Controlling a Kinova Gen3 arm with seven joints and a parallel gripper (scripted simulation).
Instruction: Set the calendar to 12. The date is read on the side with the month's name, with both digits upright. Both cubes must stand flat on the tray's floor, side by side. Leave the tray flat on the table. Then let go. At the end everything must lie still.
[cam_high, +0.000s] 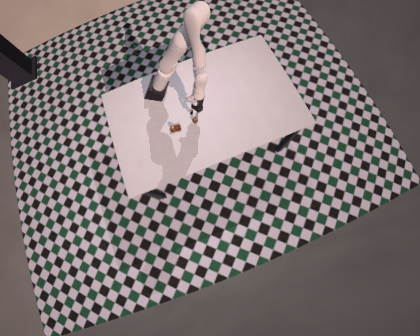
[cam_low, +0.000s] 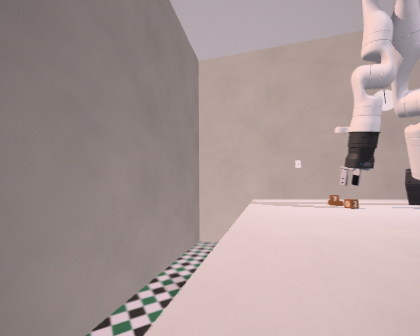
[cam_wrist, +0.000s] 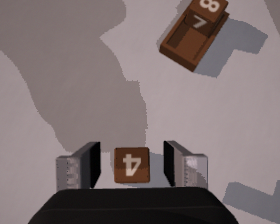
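My gripper is now 80 mm above the brown cube. Also, from my hand: brown wooden tray: 160 mm to the right, 90 mm below, 10 mm ahead.
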